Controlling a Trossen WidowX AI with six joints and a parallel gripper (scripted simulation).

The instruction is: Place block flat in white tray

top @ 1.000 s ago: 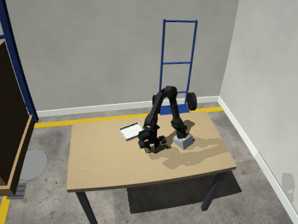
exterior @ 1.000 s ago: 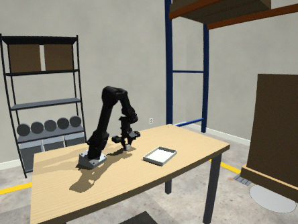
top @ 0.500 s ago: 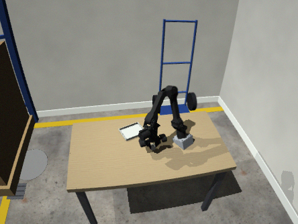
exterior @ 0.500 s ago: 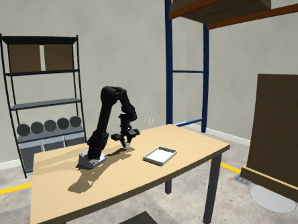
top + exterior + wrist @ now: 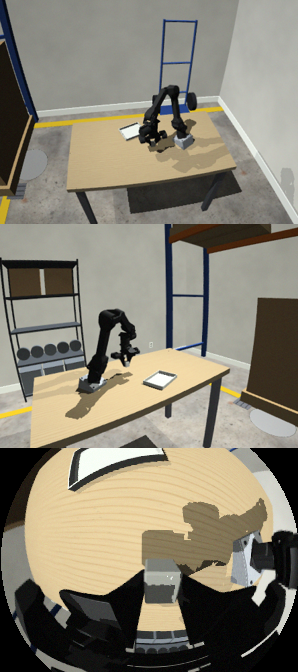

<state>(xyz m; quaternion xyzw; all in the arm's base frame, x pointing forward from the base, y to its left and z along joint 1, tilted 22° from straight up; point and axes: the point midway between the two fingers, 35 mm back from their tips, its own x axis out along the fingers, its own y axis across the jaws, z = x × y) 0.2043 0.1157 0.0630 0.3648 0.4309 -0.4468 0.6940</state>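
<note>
Right now the white tray is 18 cm to the right of my hand, 15 cm ahead of it and 8 cm below it. The rest, counted from my hand: small grey block 2 cm below.
</note>
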